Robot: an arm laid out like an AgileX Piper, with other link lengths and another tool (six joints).
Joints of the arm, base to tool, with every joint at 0 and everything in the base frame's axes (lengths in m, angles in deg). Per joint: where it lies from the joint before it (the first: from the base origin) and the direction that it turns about. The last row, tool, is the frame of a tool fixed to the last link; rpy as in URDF.
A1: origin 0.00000 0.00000 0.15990 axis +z
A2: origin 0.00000 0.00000 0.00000 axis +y
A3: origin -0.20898 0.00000 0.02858 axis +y
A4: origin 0.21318 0.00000 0.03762 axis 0.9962 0 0.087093
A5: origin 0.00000 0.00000 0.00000 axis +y
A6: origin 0.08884 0.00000 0.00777 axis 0.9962 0 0.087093
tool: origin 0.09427 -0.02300 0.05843 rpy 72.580 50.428 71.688
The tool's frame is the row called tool.
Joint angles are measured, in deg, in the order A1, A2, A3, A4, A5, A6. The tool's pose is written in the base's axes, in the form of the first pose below.
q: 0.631, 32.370, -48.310, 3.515, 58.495, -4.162
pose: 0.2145 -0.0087 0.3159 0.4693 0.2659 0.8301 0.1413
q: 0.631, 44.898, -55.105, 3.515, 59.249, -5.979
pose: 0.2471 -0.0066 0.3083 0.4243 0.2584 0.8594 0.1207
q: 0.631, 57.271, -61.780, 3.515, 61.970, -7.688
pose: 0.2772 -0.0044 0.2875 0.3622 0.2510 0.8924 0.0975
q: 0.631, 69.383, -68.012, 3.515, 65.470, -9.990
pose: 0.3030 -0.0015 0.2567 0.2903 0.2369 0.9243 0.0730
